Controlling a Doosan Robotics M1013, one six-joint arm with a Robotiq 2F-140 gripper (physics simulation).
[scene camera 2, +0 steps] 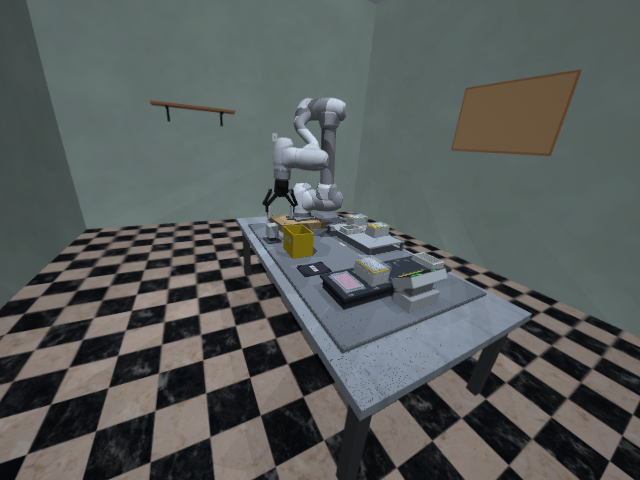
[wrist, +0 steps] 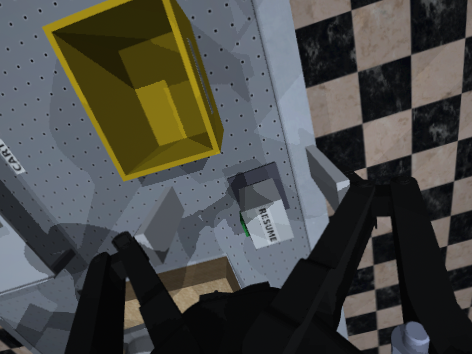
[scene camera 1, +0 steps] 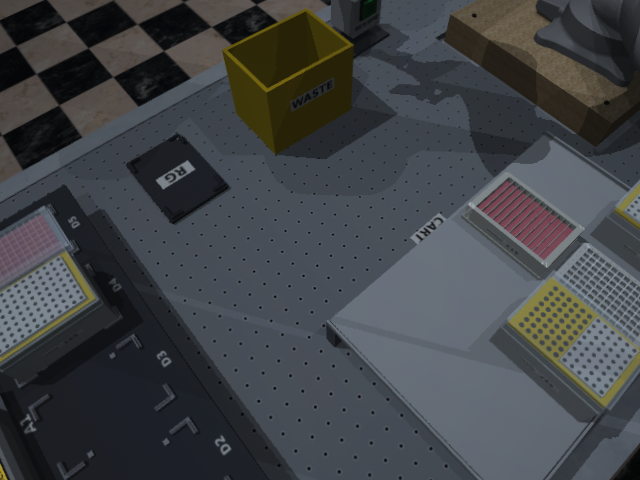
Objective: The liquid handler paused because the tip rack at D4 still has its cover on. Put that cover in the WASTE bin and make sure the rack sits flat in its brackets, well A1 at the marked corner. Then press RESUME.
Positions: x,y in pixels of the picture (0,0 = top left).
Labels:
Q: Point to an RESUME button box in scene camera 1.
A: At 361,30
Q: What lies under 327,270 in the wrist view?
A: My gripper.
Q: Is my gripper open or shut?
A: Open.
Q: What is my gripper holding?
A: Nothing.

